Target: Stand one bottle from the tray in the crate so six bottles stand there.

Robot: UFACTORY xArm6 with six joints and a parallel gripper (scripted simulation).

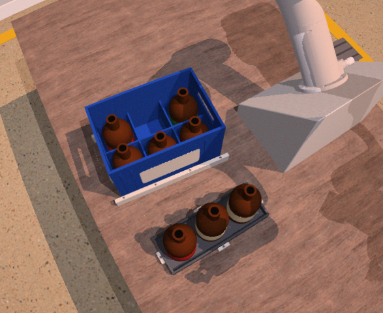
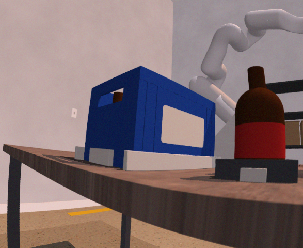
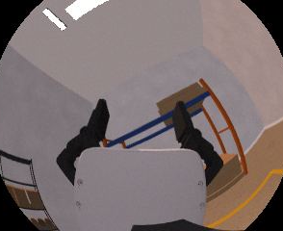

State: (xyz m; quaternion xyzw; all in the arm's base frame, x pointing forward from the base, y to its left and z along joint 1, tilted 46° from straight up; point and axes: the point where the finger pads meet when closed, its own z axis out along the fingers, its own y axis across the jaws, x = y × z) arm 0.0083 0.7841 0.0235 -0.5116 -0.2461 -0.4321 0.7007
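The cream-labelled bottle is 660 mm below my hand, 370 mm to the right of it and 230 mm ahead of it. From my hand the other things lie so: grey tray (730 mm below, 360 mm to the right, 320 mm ahead); blue crate (660 mm below, 610 mm to the right, 350 mm ahead); red-labelled bottle (660 mm below, 400 mm ahead, 350 mm to the right).
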